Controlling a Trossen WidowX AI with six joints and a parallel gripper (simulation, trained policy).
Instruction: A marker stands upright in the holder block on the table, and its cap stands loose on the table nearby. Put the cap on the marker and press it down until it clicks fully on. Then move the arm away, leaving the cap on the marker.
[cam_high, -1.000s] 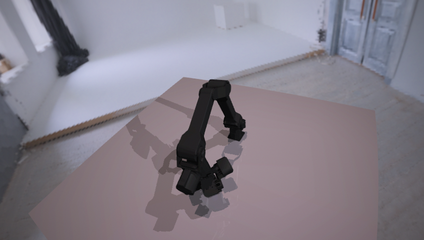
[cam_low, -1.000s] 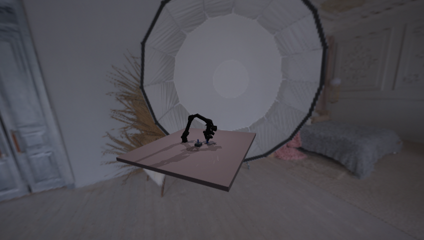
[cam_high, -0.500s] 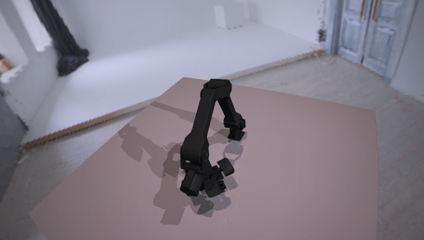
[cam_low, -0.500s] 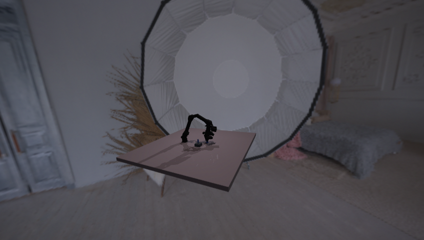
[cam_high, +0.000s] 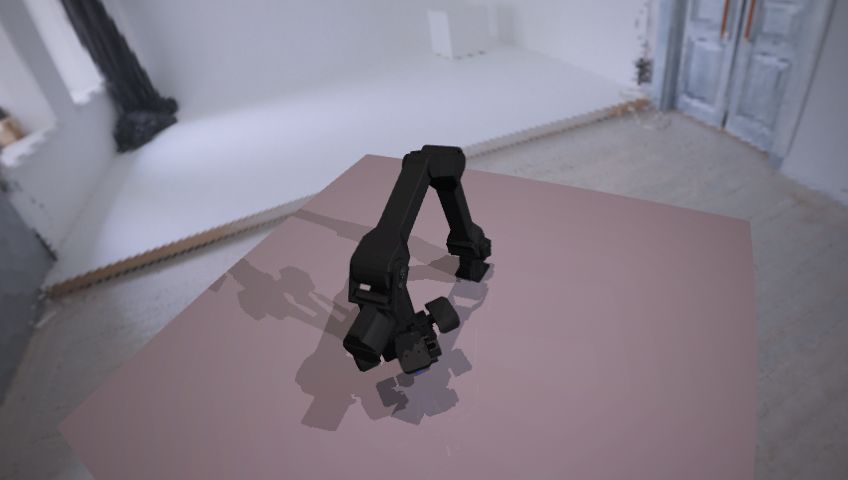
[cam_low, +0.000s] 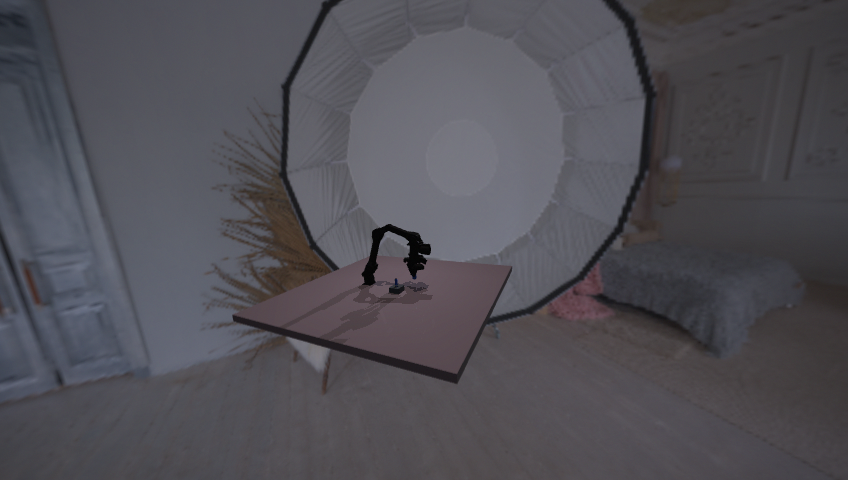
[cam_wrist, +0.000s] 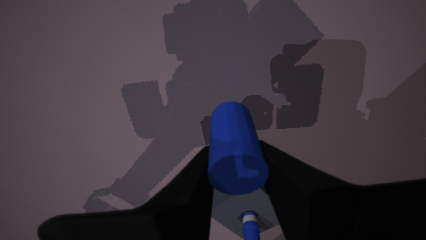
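My gripper tip is 60 mm past the dark grey holder block, 100 mm to the left of it and 60 mm above it. Also, from my gripper tip: blue cap: 10 mm ahead, 10 mm to the left, 10 mm above.
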